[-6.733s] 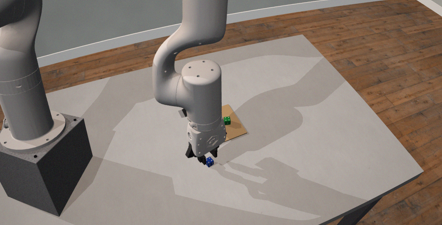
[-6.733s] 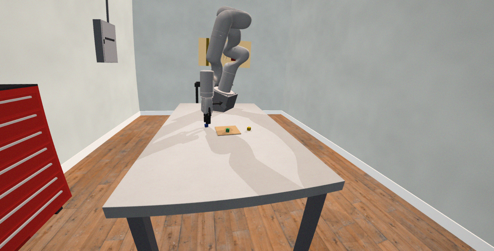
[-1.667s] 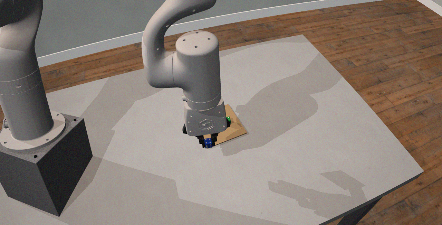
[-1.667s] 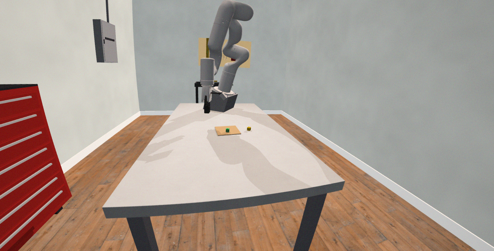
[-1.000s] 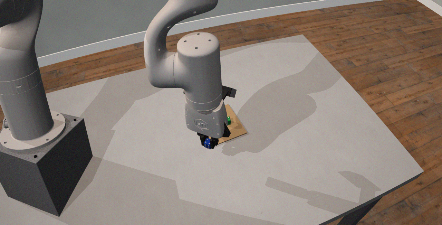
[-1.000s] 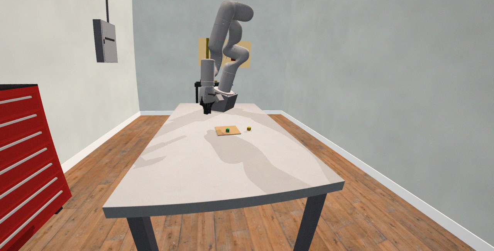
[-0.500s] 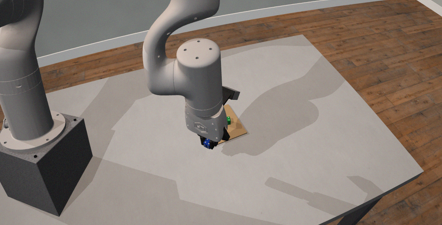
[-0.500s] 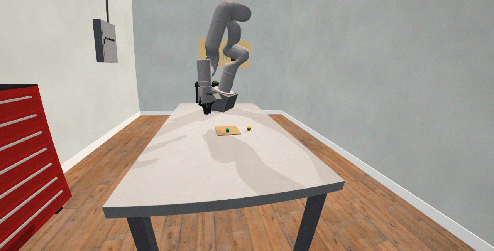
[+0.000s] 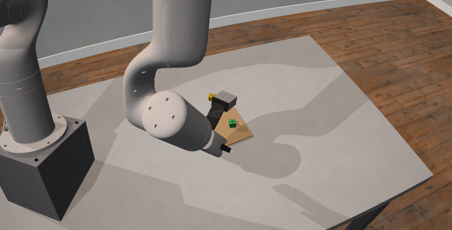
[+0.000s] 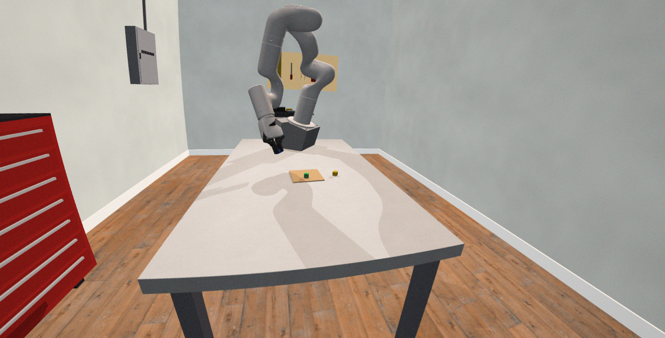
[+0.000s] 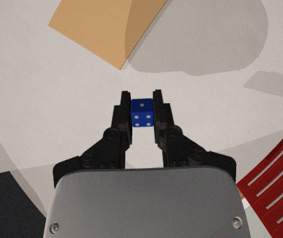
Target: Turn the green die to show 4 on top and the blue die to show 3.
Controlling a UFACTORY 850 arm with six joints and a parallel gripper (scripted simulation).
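Right now the blue die is 10 mm below my hand. Round my hand: tan mat 140 mm to the left, 110 mm below, 50 mm ahead; then yellow die 270 mm to the left, 100 mm below, 40 mm ahead; then green die 140 mm to the left, 100 mm below, 80 mm ahead.
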